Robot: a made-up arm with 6 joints.
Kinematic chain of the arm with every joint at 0, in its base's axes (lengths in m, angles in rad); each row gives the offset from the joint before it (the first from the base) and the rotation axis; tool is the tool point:
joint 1: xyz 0 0 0.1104 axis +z
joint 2: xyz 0 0.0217 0 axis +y
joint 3: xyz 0 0 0.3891 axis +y
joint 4: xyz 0 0 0.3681 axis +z
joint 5: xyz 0 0 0 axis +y
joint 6: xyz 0 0 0.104 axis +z
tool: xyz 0 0 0
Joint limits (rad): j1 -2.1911..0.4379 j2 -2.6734..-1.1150 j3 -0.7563..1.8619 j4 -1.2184..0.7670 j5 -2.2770..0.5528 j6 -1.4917..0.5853
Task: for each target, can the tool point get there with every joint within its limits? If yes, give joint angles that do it. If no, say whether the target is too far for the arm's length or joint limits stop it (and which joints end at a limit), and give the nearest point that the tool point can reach.
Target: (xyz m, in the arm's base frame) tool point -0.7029 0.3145 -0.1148
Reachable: yes | joints -0.4242 -2.0070 0.5095 0.2611 -1.1375 -0.9212
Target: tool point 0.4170 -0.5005 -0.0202
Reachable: no: joint limits stop it (at a limit: joint 1, joint 2, joint 3) | nearest point 0.1019 -0.0204 -0.5214 | short by 0.762 m
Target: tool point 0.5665 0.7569 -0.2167
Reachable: no: too far | nearest point 0.4878 0.6518 -0.1713 | short by 0.139 m
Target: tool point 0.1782 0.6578 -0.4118
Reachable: yes | joints -1.7969 -2.3040 0.1733 -0.3167 -0.1385 -0.1225
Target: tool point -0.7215 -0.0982 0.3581
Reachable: yes | joints 0.1989 -1.6306 0.9285 -0.2870 -0.9883 -0.8159
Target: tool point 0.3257 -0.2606 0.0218
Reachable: no: joint limits stop it (at a limit: joint 1, joint 2, joint 3, joint 4, joint 5) | nearest point 0.3178 0.2798 -0.0497 | short by 0.545 m
